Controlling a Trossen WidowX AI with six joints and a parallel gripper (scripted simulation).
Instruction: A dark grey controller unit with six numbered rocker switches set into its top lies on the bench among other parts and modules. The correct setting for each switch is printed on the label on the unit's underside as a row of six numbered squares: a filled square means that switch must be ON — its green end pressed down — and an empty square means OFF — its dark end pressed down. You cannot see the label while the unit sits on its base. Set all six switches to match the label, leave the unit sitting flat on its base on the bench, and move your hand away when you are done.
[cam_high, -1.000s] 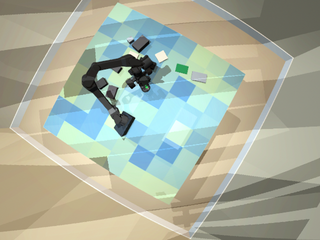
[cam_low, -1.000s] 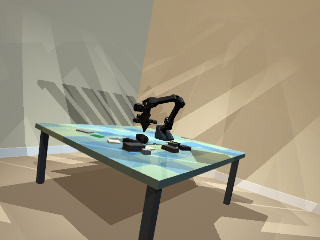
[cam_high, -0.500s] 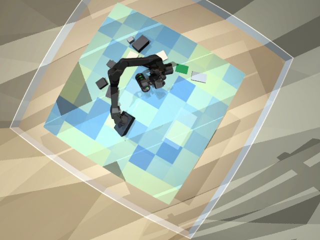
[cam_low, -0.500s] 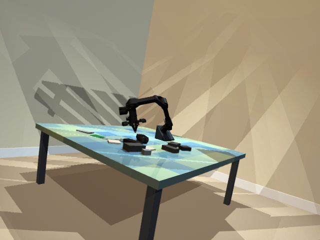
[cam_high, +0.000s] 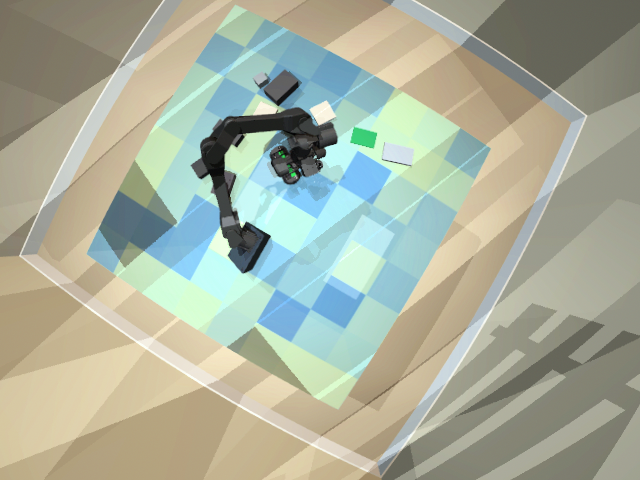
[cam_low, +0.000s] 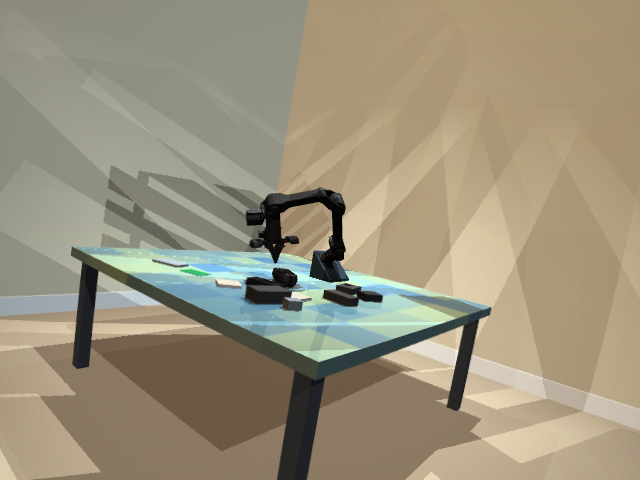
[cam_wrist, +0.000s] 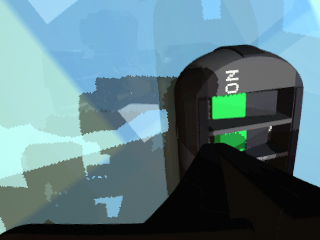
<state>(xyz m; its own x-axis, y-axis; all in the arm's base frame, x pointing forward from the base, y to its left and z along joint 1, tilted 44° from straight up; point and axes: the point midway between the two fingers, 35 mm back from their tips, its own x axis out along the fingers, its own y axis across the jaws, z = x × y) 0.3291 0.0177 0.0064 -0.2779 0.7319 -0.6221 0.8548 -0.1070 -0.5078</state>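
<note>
Now: gripper tip 140 mm short of the black block, 120 mm to the right of it and 60 mm above it. Also, from my gripper tip: green tile (270 mm ahead, 130 mm to the right, 70 mm below); dark grey block (260 mm to the left, 250 mm ahead, 50 mm below); grey plate (300 mm ahead, 290 mm to the right, 60 mm below).
</note>
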